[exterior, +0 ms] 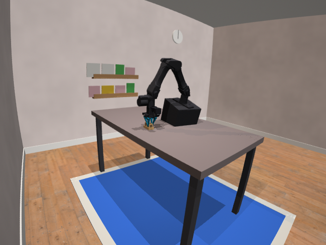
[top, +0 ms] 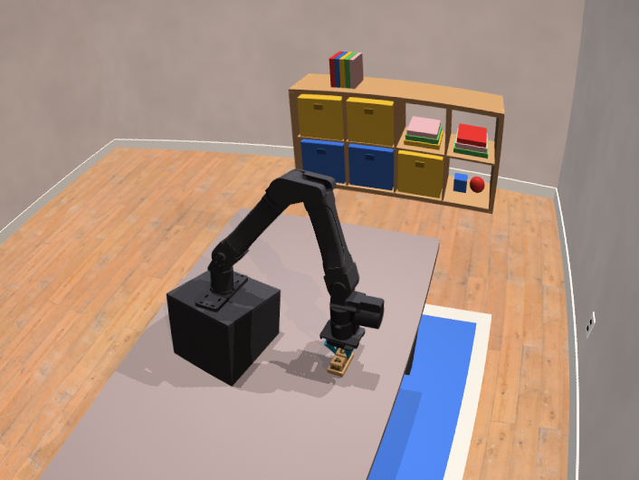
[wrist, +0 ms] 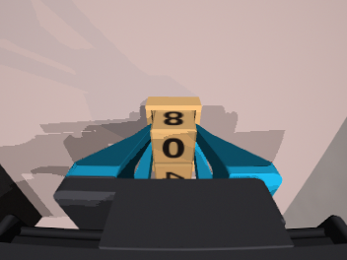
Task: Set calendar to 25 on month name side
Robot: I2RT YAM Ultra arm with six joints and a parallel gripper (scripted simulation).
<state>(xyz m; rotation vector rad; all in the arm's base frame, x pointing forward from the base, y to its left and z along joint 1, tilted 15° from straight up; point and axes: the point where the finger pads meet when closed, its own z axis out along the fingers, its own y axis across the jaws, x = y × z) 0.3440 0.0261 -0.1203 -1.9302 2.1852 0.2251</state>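
Now: hand right at the wooden digit cube. The rest, counted from my hand: tray (2 cm to the right, 2 cm below).
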